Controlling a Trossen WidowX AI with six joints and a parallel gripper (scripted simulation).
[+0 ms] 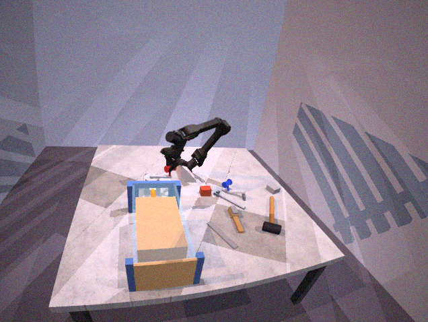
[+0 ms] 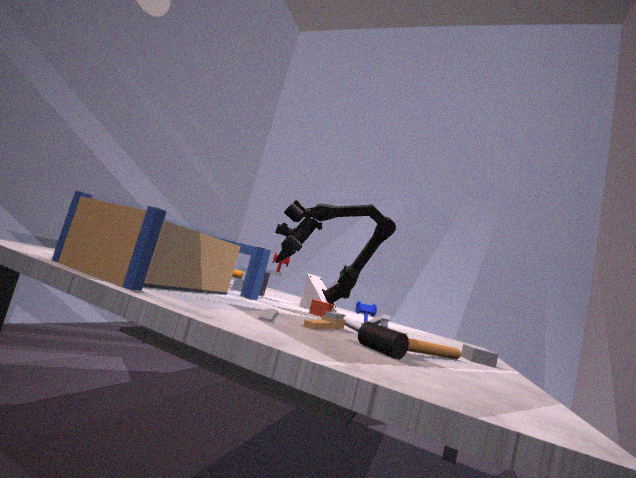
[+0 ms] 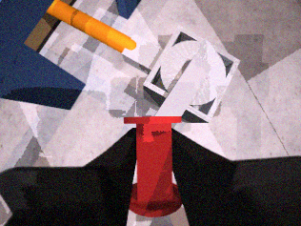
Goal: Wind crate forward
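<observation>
Now: the winch handle 10 mm behind my gripper tip, 20 mm to the right of it and 30 mm below it. Also, from my gripper tip: red winch handle grip (10 mm behind, 10 mm to the left); pale winch body (20 mm behind, 100 mm to the right, 100 mm below); clear-panelled cubby (400 mm ahead, 50 mm to the right, 20 mm below).
</observation>
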